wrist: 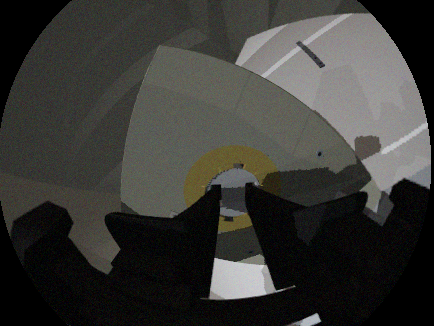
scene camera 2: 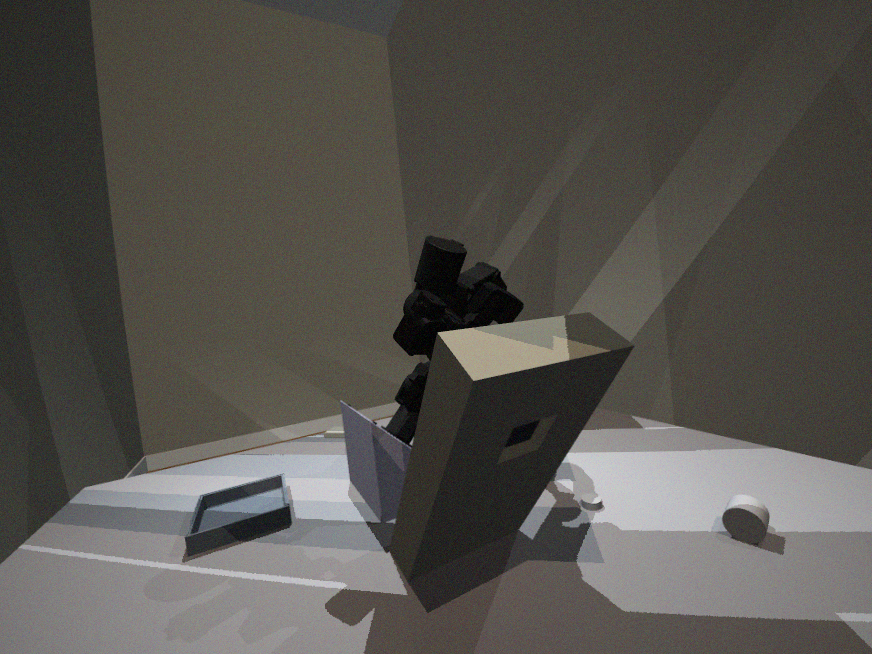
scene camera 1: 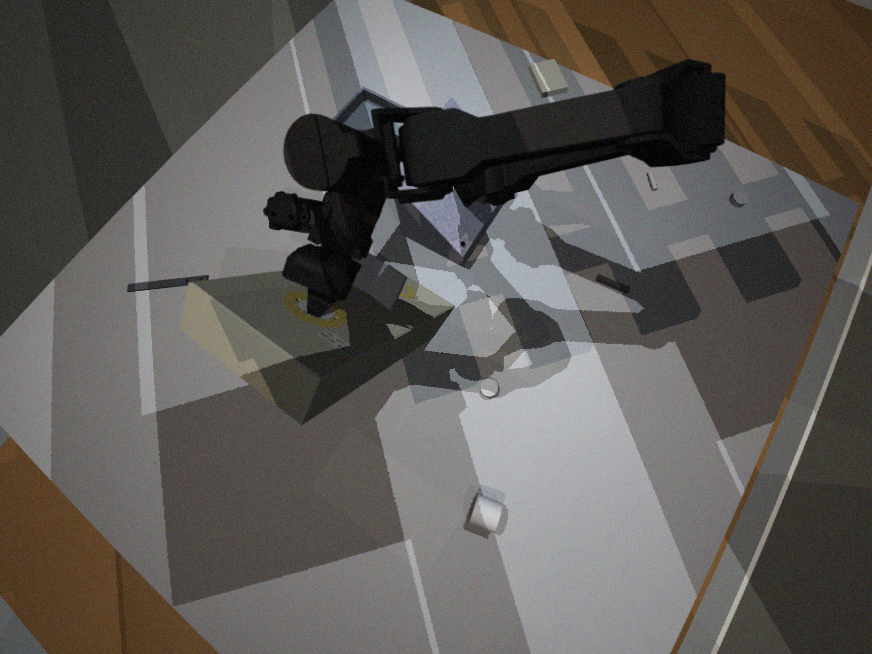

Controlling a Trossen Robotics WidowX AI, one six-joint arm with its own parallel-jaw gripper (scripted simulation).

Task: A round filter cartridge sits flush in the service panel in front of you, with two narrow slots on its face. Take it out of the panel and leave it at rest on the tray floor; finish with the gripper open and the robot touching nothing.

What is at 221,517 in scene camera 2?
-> A dark tray.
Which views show my gripper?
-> The wrist view, scene camera 2 and scene camera 1: all of them.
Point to a service panel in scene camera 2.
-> At 503,404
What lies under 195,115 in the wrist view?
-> A service panel.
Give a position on a round grey filter cartridge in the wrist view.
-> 232,182
